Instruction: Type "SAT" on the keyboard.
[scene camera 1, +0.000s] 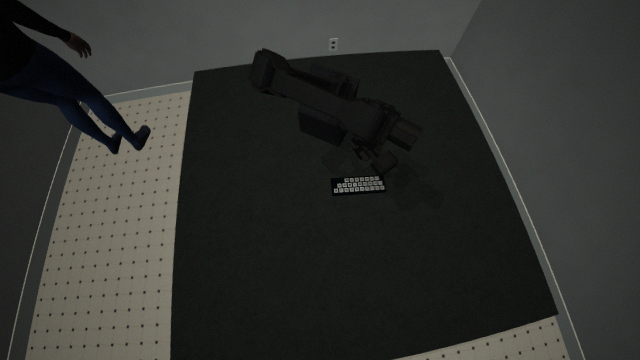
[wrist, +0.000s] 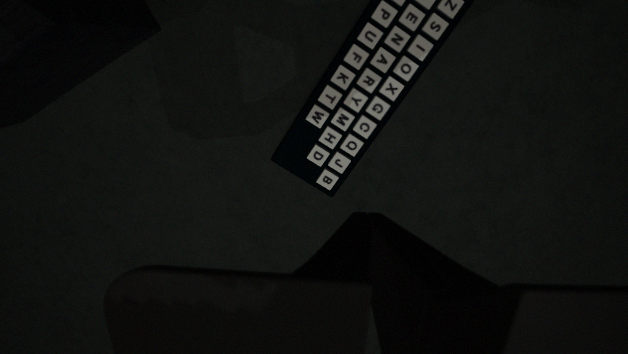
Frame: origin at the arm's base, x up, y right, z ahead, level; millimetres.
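Where they show: gripper, between the fingertips: (scene camera 1: 360, 158) (wrist: 365, 226); arm's base, origin of its link: (scene camera 1: 341, 88).
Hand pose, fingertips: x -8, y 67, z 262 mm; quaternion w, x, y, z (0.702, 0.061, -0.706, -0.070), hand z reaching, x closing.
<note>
Each offset is from my fingertips to the top centre of the thing. Level surfaces: height alone.
The dark keyboard @[dx -199, dy -23, dz +10 mm] (scene camera 1: 358, 185) (wrist: 299, 143) with white letter keys lies flat on the dark table top. In the wrist view it runs diagonally and its far end is cut off by the top edge. The S key @[dx -199, dy -80, dz +51 mm] (wrist: 436, 26), the A key @[dx -199, dy -46, dz +18 mm] (wrist: 382, 60) and the T key @[dx -199, dy -8, dz -16 mm] (wrist: 330, 97) are visible there. My gripper (wrist: 365, 226) is shut and empty, its dark fingertips together, just below the keyboard's B-key end in that view. In the scene view the gripper is dark, behind the keyboard, and its fingertips are hard to make out. I cannot tell its exact height.
The dark table top @[dx -215 mm] (scene camera 1: 270, 260) extends around the keyboard. The arm (scene camera 1: 320, 97) stands behind the keyboard. A dark block-like shape (wrist: 65, 55) shows at the wrist view's upper left. A person (scene camera 1: 65, 85) stands left of the table, and a wall (scene camera 1: 590, 150) rises at the right.
</note>
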